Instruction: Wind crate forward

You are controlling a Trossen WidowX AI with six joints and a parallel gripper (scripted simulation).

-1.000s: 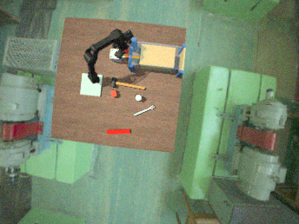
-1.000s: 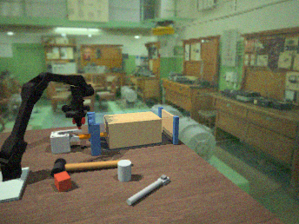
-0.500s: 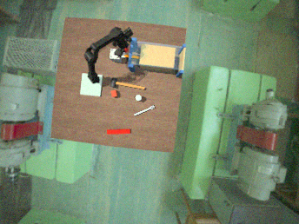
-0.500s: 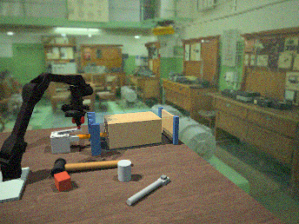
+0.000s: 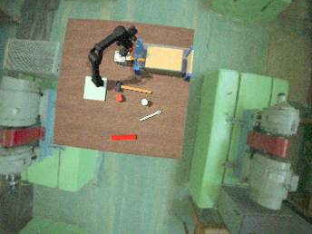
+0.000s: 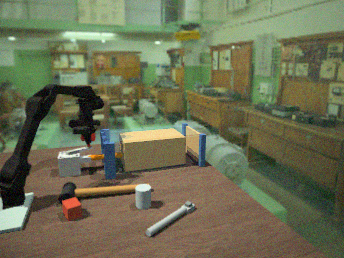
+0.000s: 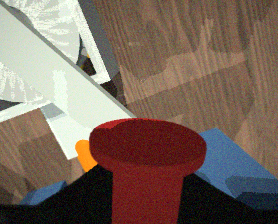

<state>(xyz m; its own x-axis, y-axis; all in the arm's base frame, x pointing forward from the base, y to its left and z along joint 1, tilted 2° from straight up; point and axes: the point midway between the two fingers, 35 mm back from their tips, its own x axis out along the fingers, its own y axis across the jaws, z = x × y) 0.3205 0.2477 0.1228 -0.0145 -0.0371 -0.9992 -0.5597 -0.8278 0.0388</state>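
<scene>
The winch handle is 40 mm behind my gripper tip, 10 mm to the right of it and 10 mm below it. The rest, counted from my gripper tip: red knob: 20 mm above; then winch: 110 mm behind, 40 mm to the right, 80 mm below; then blue steel frame: 60 mm ahead, 60 mm to the right, 10 mm below.
</scene>
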